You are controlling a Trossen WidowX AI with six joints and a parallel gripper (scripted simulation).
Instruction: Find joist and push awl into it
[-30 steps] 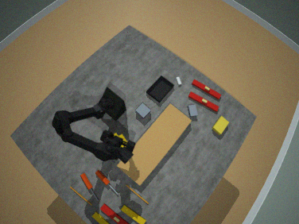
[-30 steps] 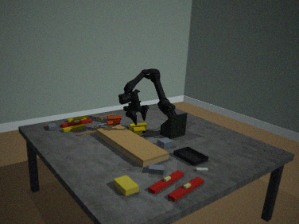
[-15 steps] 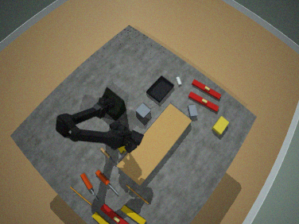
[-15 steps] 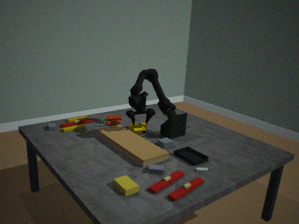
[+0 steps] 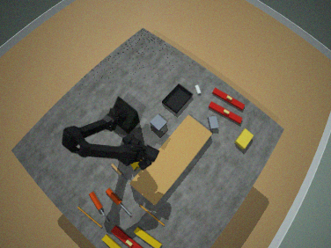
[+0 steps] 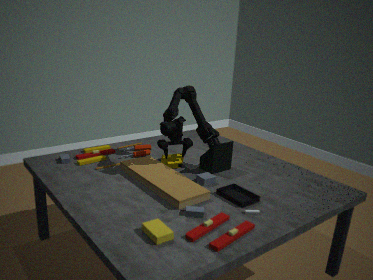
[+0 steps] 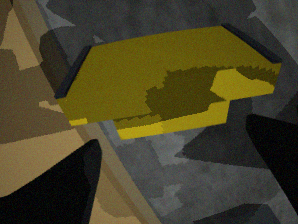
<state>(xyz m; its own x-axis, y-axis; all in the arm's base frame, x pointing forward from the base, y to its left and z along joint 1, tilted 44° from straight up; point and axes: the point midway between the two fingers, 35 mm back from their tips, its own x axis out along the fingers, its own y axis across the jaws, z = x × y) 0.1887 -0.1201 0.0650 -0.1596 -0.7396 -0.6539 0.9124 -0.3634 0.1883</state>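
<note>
Now: gripper tip 20 mm past the yellow stud finder and 40 mm above it. Round my gripper tip: black tray: 430 mm to the left, 50 mm below; then small white piece: 80 mm ahead, 570 mm to the left, 60 mm below; then awl: 30 mm behind, 140 mm to the right, 60 mm below.
</note>
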